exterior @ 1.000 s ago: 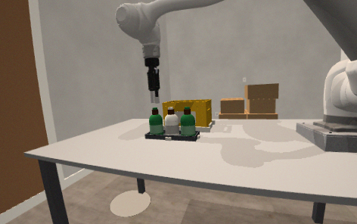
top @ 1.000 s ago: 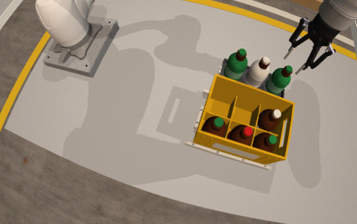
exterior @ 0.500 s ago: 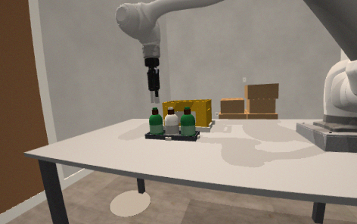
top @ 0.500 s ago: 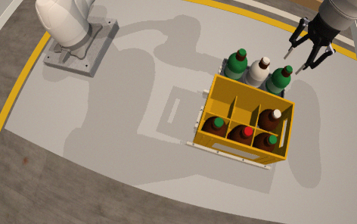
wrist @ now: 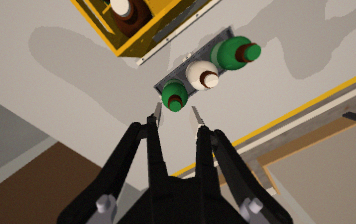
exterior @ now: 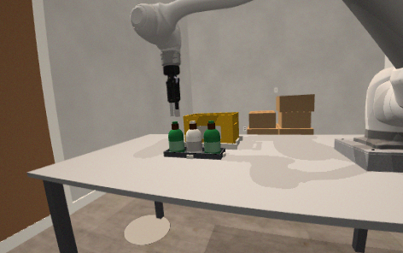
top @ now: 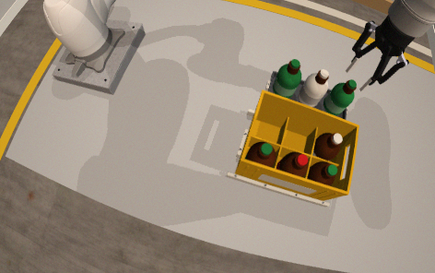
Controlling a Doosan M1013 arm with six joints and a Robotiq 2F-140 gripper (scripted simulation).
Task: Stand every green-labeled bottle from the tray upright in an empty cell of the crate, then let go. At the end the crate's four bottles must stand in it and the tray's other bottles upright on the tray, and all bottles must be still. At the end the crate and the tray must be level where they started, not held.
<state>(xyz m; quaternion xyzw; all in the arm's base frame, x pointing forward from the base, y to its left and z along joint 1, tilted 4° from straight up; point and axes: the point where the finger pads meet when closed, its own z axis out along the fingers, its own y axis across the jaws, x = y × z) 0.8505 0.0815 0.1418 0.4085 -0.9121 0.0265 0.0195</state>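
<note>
The white-labeled bottle lies 130 mm below my hand and 90 mm behind it. The rest, counted from my hand: brown bottle 180 mm to the right, 130 mm below, 20 mm behind; then yellow crate 230 mm to the right, 130 mm below, 110 mm behind; then dark tray 200 mm below, 90 mm behind.
</note>
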